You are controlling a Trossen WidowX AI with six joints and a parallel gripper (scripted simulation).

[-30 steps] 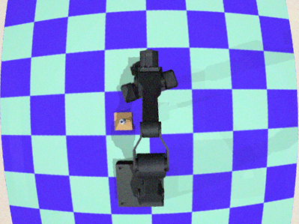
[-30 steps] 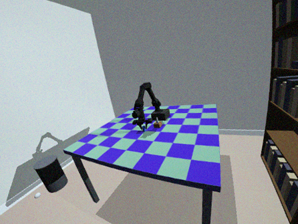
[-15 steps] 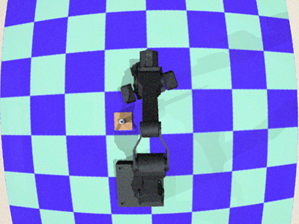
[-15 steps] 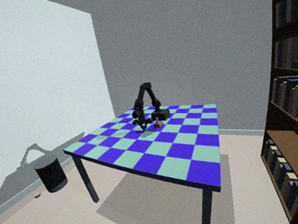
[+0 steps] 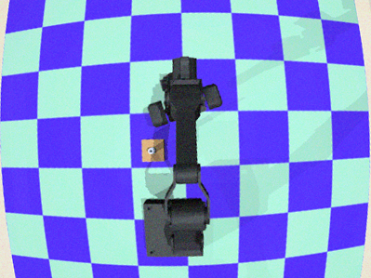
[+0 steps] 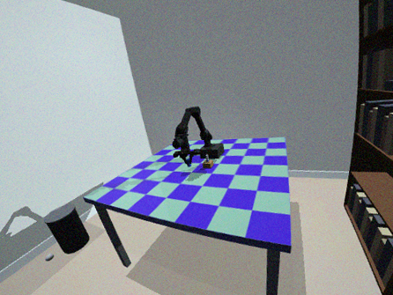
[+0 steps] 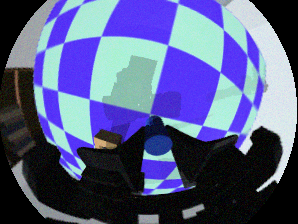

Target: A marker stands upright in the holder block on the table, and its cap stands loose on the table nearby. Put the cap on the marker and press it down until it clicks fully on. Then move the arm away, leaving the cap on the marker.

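My gripper tip is now 11 cm to the right of the holder block, 10 cm past it and 5 cm above it. The rest, counted from my gripper tip: blue marker cap (1 cm above).
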